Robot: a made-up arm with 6 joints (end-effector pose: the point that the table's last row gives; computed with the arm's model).
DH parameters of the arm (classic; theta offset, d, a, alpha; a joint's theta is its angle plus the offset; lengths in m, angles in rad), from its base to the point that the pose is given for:
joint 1: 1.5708 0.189 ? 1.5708
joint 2: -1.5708 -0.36 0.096 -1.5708
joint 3: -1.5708 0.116 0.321 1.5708
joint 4: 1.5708 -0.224 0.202 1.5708
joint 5: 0 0.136 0.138 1.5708
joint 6: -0.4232 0 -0.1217 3.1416
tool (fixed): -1.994 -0.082 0 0
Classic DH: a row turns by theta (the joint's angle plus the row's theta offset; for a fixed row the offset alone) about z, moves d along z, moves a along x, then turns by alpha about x.
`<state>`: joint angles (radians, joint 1 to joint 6).
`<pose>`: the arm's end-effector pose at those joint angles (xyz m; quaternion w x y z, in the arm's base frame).
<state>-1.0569 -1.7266 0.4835 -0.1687 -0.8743 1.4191</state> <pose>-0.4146 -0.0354 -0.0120 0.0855 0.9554 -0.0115 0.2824</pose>
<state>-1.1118 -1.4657 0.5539 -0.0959 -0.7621 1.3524</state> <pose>-0.3715 0.0522 -0.1735 0.0073 -0.8906 0.1346 -0.4343</pose>
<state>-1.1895 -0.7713 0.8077 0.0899 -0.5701 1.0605</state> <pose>-0.0782 0.3282 -0.4439 0.3165 -0.5305 0.4298 -0.6585</pose>
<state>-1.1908 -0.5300 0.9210 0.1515 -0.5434 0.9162</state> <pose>0.0488 0.4317 -0.4677 0.4496 -0.3632 0.4971 -0.6472</pose>
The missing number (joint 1, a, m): 0.229
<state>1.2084 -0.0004 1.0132 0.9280 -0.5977 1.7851</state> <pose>-0.6845 -0.3733 -0.2069 0.9204 -0.3004 -0.0006 0.2503</pose>
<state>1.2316 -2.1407 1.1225 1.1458 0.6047 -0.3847</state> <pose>0.1022 -0.5998 0.0018 0.7437 -0.4824 0.3726 0.2743</pose>
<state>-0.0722 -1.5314 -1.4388 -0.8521 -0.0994 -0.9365</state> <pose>0.1068 0.8030 0.0863 0.5397 -0.5905 -0.4242 0.4244</pose>
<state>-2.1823 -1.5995 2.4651 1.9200 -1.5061 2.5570</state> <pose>0.7321 0.4322 0.0840 0.3843 0.2763 -0.5106 0.7178</pose>
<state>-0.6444 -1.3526 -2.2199 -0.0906 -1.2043 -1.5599</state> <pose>0.2452 0.9469 0.0466 0.1293 -0.9843 -0.0346 0.1152</pose>
